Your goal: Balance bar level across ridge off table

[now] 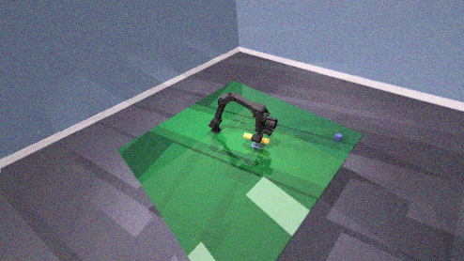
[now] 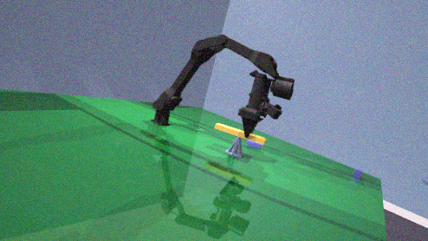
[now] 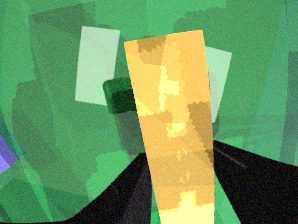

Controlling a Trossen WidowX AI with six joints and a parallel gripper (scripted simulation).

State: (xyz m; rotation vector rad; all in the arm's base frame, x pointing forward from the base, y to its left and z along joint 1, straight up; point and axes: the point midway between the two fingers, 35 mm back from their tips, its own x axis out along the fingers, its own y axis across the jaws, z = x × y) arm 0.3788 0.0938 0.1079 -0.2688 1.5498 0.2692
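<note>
Right now the orange bar is 30 mm behind my gripper tip and 10 mm to the right of it. Also, from my gripper tip: violet block: 190 mm to the left, 70 mm below, 70 mm behind; then blue cube: 410 mm to the left, 360 mm ahead, 60 mm below.
</note>
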